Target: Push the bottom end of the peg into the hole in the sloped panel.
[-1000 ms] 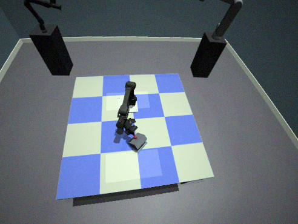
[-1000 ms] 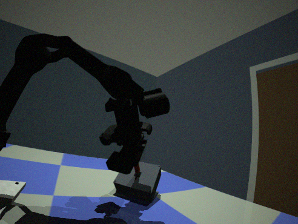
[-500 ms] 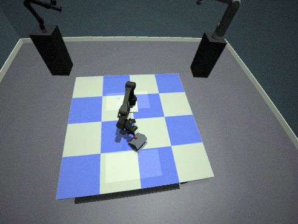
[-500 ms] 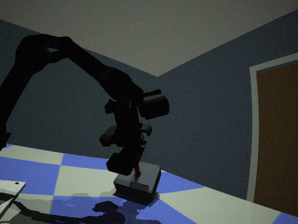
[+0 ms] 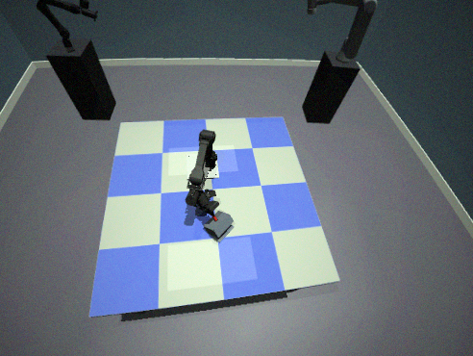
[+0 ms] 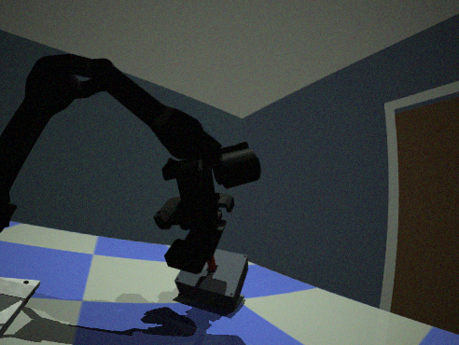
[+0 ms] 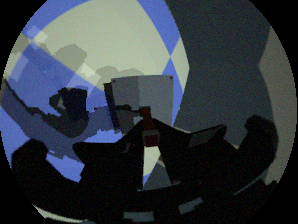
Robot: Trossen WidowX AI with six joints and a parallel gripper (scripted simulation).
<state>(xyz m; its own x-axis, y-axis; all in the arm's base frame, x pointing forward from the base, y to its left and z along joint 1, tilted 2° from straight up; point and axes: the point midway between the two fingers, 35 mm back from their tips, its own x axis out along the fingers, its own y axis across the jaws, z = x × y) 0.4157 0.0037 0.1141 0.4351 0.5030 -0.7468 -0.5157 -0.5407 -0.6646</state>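
Right now the dark sloped panel block is 3 cm ahead of my gripper tip, 3 cm to the left of it and 5 cm below it. Round my gripper tip: red peg 1 cm behind, 1 cm to the right, 1 cm above.
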